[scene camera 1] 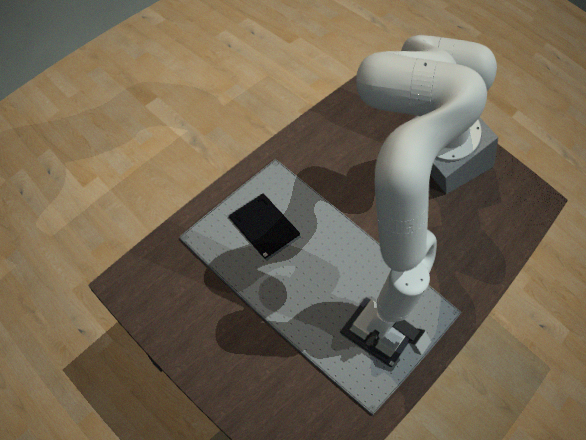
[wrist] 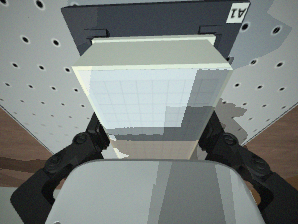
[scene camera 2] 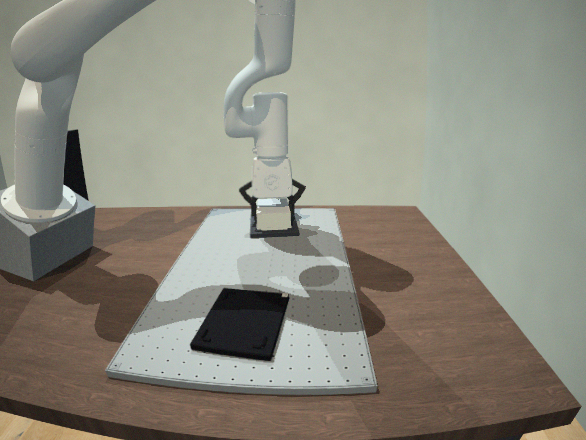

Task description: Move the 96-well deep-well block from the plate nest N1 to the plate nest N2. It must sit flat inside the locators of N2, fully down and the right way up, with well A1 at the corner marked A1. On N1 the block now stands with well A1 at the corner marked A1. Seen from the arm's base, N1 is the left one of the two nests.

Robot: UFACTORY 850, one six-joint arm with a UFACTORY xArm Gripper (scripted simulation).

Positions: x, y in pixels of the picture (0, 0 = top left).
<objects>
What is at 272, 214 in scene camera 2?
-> A 96-well deep-well block.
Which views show my gripper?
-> Scene camera 1, the wrist view and scene camera 2: all of them.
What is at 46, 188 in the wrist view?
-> My gripper.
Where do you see a 96-well deep-well block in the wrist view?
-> At 153, 95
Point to a 96-well deep-well block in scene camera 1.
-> At 359, 326
</objects>
